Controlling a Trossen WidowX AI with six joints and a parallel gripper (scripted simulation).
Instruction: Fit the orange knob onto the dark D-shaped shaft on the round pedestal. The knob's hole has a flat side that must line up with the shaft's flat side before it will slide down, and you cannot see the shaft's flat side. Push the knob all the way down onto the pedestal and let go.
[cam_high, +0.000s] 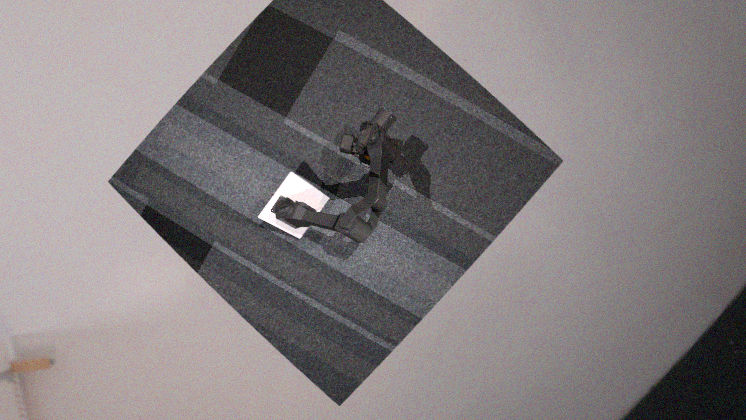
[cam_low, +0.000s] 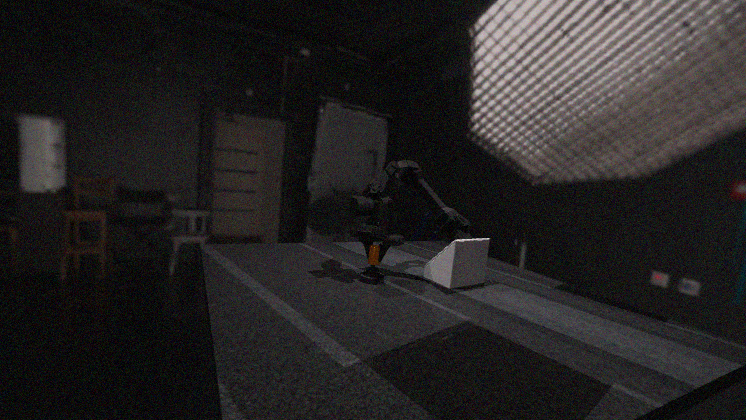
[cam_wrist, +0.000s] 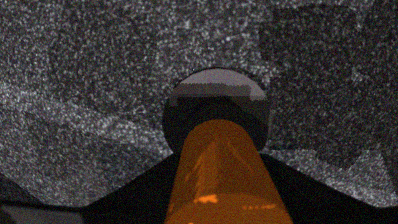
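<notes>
My gripper tip is 2 cm below the orange knob. From my gripper tip the other things lie so: dark pedestal base (4 cm below).
</notes>
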